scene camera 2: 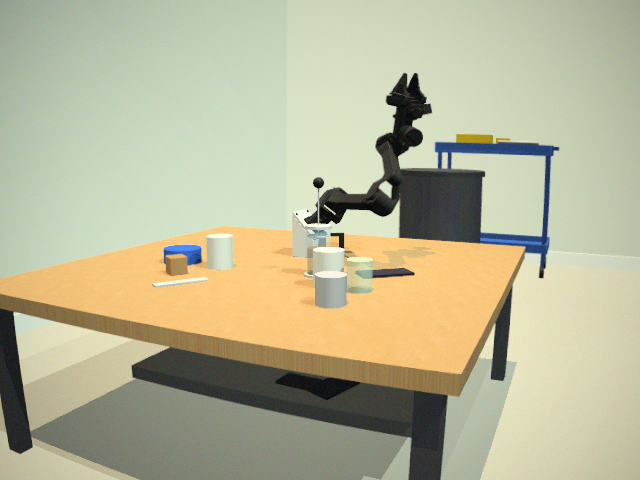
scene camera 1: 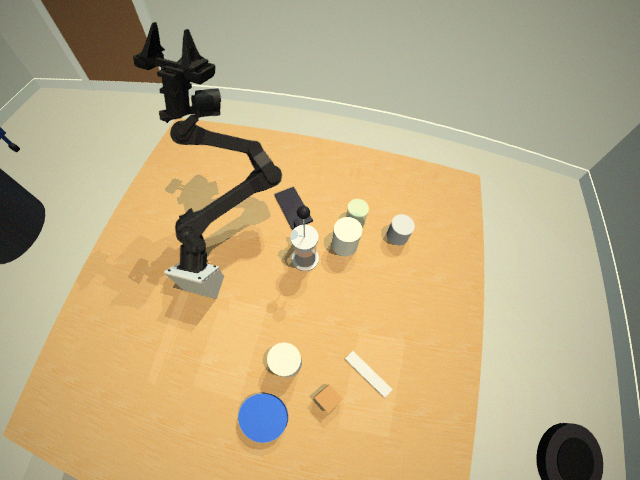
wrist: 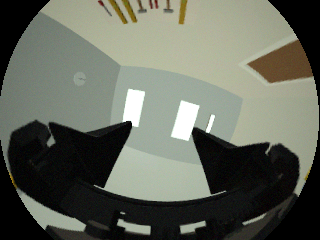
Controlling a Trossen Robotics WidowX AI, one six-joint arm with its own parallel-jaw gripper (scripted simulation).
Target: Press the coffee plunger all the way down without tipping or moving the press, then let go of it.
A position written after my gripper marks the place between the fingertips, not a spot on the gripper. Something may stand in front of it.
Observation:
My gripper (scene camera 1: 169, 25) is open and holds nothing. I also see a glass coffee press (scene camera 1: 304, 238) and a pale green cylinder (scene camera 2: 359, 269).
The glass coffee press shows as well in scene camera 2 (scene camera 2: 317, 235). My gripper also shows in scene camera 2 (scene camera 2: 410, 73) and in the wrist view (wrist: 162, 127). The wrist view does not show the glass coffee press: it is out of frame. The wrist view does not show the pale green cylinder: it is out of frame.

